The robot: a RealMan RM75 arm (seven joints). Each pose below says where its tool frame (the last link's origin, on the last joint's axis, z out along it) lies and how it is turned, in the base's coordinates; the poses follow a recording.
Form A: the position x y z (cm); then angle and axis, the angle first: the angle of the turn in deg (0 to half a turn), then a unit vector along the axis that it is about.
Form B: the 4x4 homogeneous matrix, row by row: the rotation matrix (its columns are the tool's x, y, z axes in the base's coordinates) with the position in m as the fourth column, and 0 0 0 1 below. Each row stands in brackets. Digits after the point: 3 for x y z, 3 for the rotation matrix.
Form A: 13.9 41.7 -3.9 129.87 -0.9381 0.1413 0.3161
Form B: [[0.803 -0.460 -0.378 0.139], [0.025 -0.608 0.793 0.417], [-0.595 -0.647 -0.477 -0.039], [0 0 0 1]]
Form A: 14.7 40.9 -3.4 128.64 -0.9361 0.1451 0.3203
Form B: [[0.799 -0.471 -0.374 0.147], [0.030 -0.590 0.807 0.409], [-0.600 -0.656 -0.458 -0.034], [0 0 0 1]]
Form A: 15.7 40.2 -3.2 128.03 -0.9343 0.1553 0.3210
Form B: [[0.795 -0.487 -0.362 0.157], [0.018 -0.577 0.816 0.402], [-0.607 -0.655 -0.450 -0.032], [0 0 0 1]]
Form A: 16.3 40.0 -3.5 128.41 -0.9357 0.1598 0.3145
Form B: [[0.798 -0.489 -0.352 0.163], [0.004 -0.580 0.815 0.400], [-0.602 -0.652 -0.461 -0.035], [0 0 0 1]]
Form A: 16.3 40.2 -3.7 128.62 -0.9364 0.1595 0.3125
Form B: [[0.800 -0.487 -0.351 0.163], [0.002 -0.583 0.813 0.402], [-0.600 -0.651 -0.466 -0.037], [0 0 0 1]]
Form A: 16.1 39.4 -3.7 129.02 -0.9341 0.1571 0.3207
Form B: [[0.792 -0.488 -0.366 0.161], [0.010 -0.589 0.808 0.394], [-0.610 -0.644 -0.462 -0.037], [0 0 0 1]]
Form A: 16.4 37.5 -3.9 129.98 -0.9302 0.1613 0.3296
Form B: [[0.779 -0.499 -0.380 0.164], [0.006 -0.600 0.800 0.375], [-0.627 -0.625 -0.464 -0.039], [0 0 0 1]]
